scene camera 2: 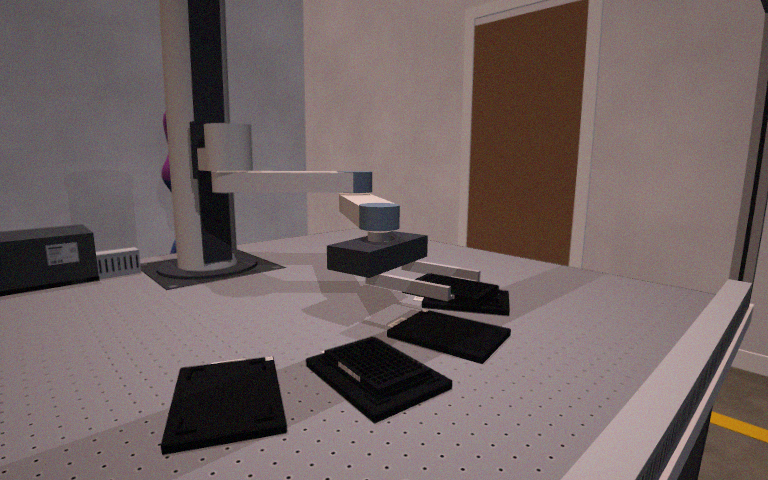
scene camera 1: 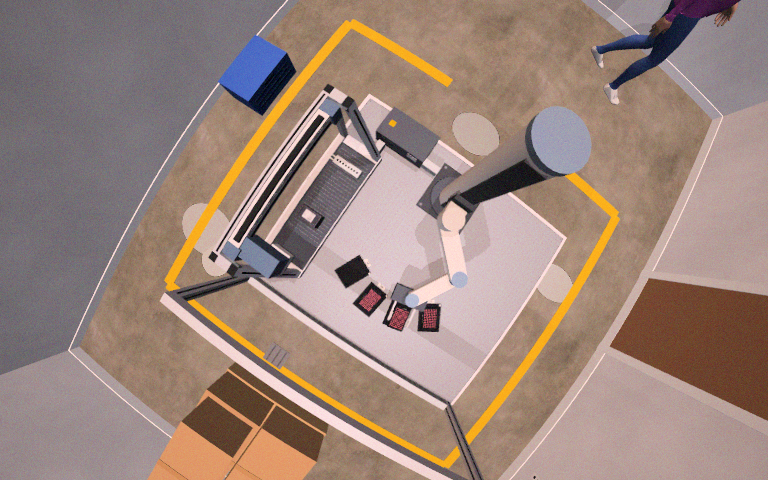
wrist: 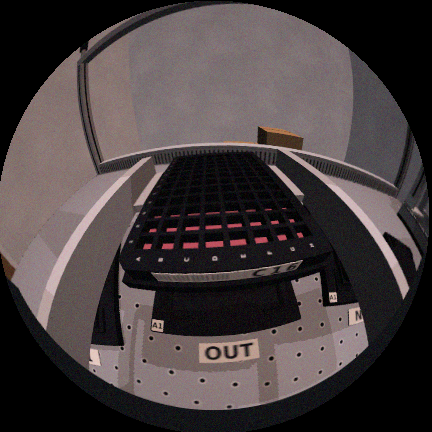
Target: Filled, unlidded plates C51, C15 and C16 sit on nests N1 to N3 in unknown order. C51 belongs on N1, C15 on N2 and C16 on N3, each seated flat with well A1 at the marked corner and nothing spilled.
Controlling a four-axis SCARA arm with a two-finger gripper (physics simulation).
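Where they show: gripper, fingertip midpoint: [scene camera 2: 465, 284] [scene camera 1: 397, 323] [wrist: 215, 159]; arm's base, link origin: [scene camera 2: 208, 270].
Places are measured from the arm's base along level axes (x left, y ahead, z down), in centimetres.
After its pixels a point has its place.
Observation:
My gripper [scene camera 1: 400, 311] {y 73.6, x 12.3, z -10.4 cm} [scene camera 2: 464, 283] {y 73.6, x 12.3, z -10.4 cm} [wrist: 215, 159] {y 73.6, x 12.3, z -10.4 cm} is shut on black plate C16 [scene camera 1: 398, 319] {y 71.7, x 11.8, z -9.9 cm} [scene camera 2: 459, 287] {y 72.7, x 12.1, z -9.9 cm} [wrist: 215, 200] {y 69.3, x 11.7, z -9.6 cm}, which looks level, with pink liquid in its wells. The plate hangs above the bare black nest [scene camera 2: 447, 335] {y 72.5, x 9.8, z -2.5 cm} [wrist: 225, 310] {y 65.3, x 10.5, z -2.5 cm} marked OUT, apart from it; an A1 tag [wrist: 157, 325] {y 62.7, x 15.5, z -2.5 cm} marks that nest's left corner in the wrist view. One filled plate [scene camera 1: 370, 298] {y 72.0, x -6.3, z -3.7 cm} [scene camera 2: 378, 362] {y 73.9, x -6.1, z -3.9 cm} sits on the neighbouring nest [scene camera 2: 374, 410] {y 79.9, x -12.1, z -2.5 cm} [wrist: 345, 291] {y 66.3, x -1.6, z -2.5 cm}. Another filled plate [scene camera 1: 430, 318] {y 62.6, x 28.2, z -3.6 cm} sits on the nest [scene camera 2: 495, 306] {y 70.4, x 26.7, z -2.5 cm} [wrist: 106, 320] {y 60.7, x 20.6, z -2.5 cm} at the other side. Their plate labels are unreadable.
An empty black nest [scene camera 1: 352, 271] {y 65.4, x -22.9, z -2.4 cm} [scene camera 2: 226, 401] {y 67.4, x -23.5, z -2.5 cm} stands at the row's end. A gantry unit [scene camera 1: 266, 192] {y 51.6, x -64.3, z -52.1 cm} and a grey box [scene camera 1: 407, 135] {y -10.9, x -39.8, z -12.8 cm} [scene camera 2: 45, 254] {y -3.5, x -34.7, z -9.0 cm} stand on the table [scene camera 1: 362, 220] {y 39.1, x -34.4, z -1.3 cm}. A person [scene camera 1: 668, 45] stands beyond the yellow floor line.

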